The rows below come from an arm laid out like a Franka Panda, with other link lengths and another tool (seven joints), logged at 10 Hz.
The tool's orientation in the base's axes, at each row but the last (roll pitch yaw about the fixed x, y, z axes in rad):
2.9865 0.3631 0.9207
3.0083 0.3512 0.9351
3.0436 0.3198 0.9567
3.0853 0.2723 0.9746
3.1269 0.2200 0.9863
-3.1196 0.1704 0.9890
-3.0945 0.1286 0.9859
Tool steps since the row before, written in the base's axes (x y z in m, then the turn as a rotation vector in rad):
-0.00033 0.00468 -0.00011 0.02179 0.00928 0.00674
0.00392 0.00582 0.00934 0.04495 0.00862 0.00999
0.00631 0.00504 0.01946 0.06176 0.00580 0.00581
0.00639 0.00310 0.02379 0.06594 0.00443 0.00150
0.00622 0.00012 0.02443 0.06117 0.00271 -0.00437
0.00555 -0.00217 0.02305 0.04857 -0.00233 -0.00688
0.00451 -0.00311 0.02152 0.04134 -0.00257 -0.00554
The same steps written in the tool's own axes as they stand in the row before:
0.00333 -0.00288 -0.00161 0.01684 0.01369 -0.01163
0.00337 0.00119 -0.01112 0.02814 0.03356 -0.01664
0.00124 0.00429 -0.02059 0.03646 0.04869 -0.01349
-0.00047 0.00492 -0.02433 0.03879 0.05269 -0.00944
-0.00188 0.00548 -0.02453 0.03610 0.04957 -0.00287
-0.00269 0.00532 -0.02305 0.02555 0.04191 0.00166
-0.00286 0.00447 -0.02156 0.02122 0.03598 0.00115

